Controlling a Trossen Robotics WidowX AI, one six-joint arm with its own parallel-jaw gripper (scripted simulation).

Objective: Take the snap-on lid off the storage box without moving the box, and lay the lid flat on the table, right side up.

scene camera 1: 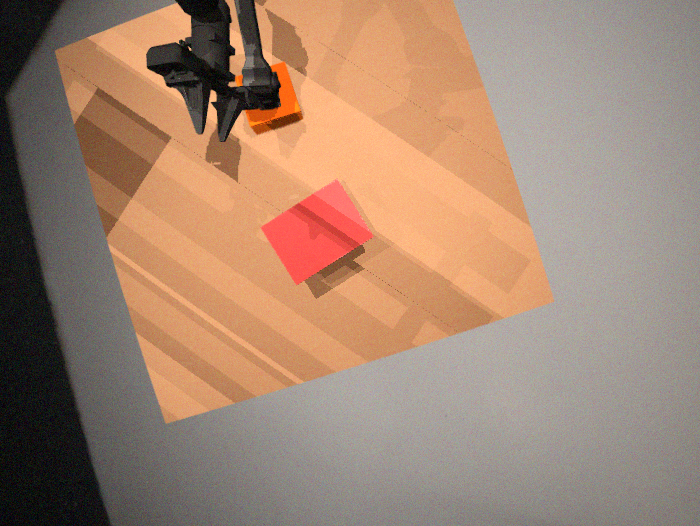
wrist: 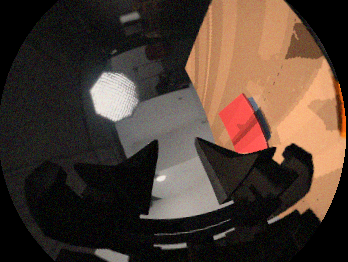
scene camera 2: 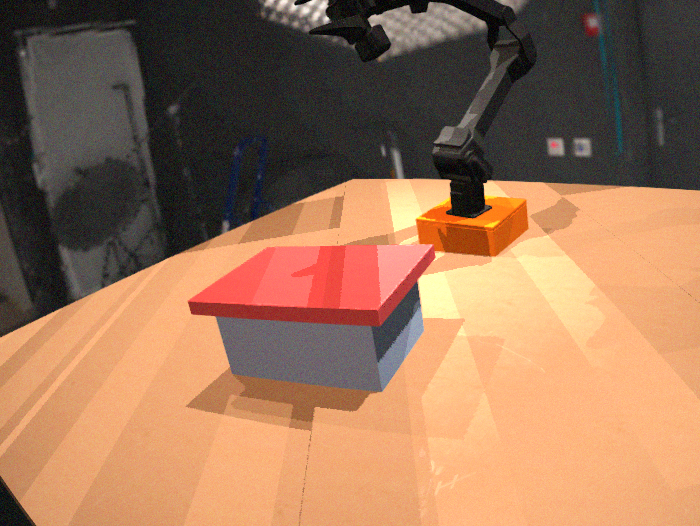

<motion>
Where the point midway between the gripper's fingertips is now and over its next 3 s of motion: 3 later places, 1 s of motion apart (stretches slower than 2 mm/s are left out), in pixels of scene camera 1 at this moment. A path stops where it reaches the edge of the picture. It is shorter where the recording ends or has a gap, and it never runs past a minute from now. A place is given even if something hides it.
My gripper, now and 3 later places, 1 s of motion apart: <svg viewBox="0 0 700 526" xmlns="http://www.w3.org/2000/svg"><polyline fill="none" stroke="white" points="211,138 286,188 295,200 303,209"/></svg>
</motion>
